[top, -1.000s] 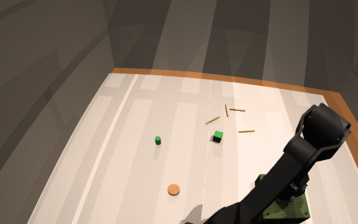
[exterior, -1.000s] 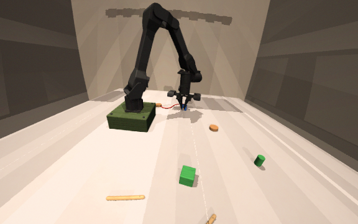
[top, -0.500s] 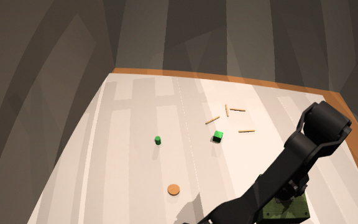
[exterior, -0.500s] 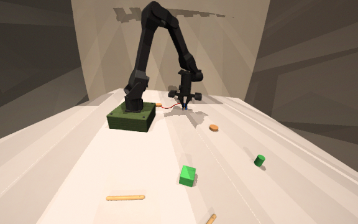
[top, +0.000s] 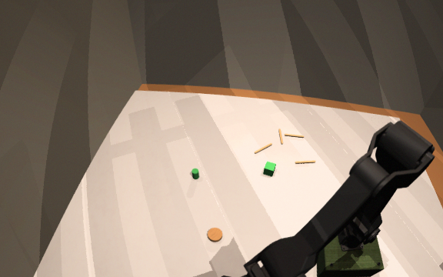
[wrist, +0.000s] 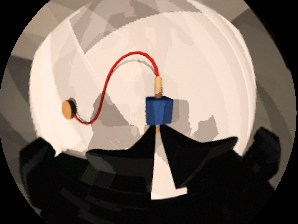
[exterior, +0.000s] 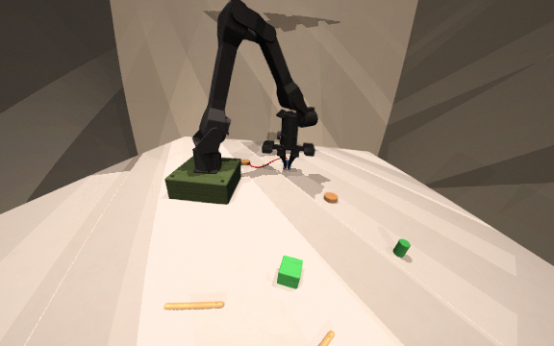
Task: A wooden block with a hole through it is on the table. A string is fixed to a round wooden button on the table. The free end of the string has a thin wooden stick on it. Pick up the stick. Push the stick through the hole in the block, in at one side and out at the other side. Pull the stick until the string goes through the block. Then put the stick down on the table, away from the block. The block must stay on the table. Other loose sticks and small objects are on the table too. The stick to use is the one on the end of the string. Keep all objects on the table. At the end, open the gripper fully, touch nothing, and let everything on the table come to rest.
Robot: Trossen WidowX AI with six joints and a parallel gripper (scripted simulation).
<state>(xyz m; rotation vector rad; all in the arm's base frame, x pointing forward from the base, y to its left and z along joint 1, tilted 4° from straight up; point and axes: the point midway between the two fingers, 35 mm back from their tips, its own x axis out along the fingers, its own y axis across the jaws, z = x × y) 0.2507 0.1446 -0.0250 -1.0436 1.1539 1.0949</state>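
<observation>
Now: gripper tip 2 cm to the right of the small blue block. The rest, counted from my gripper tip: green cube: 5 cm behind, 43 cm to the right; thin wooden stick: 1 cm ahead, 4 cm to the left, 1 cm above; round wooden button: 17 cm behind, 6 cm to the left, 1 cm below.
</observation>
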